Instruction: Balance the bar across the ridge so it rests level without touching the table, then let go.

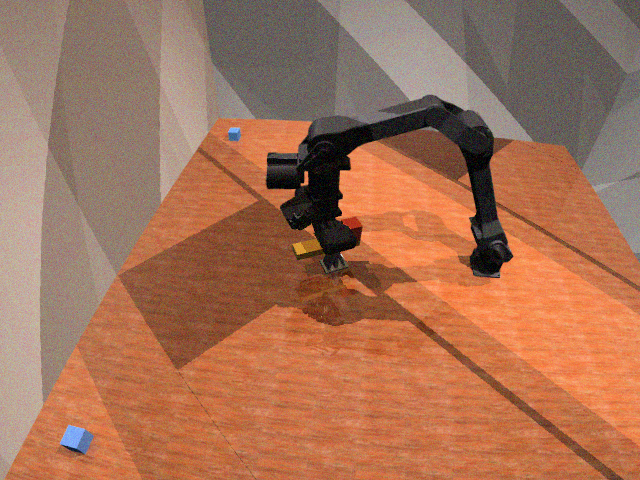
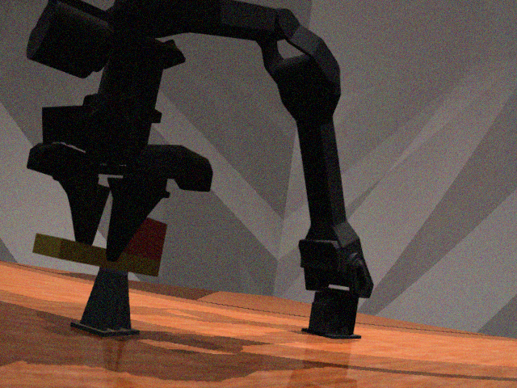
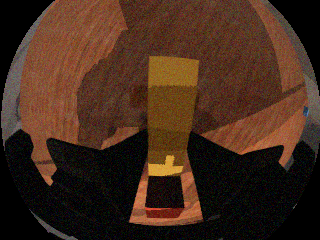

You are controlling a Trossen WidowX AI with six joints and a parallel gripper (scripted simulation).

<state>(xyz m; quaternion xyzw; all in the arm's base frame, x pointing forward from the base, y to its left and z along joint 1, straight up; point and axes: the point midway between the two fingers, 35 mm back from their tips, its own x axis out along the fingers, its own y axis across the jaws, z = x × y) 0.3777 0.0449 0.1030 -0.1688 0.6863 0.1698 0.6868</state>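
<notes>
The bar lies 30 mm behind my gripper tip, 20 mm to the right of it and 10 mm above it.
</notes>
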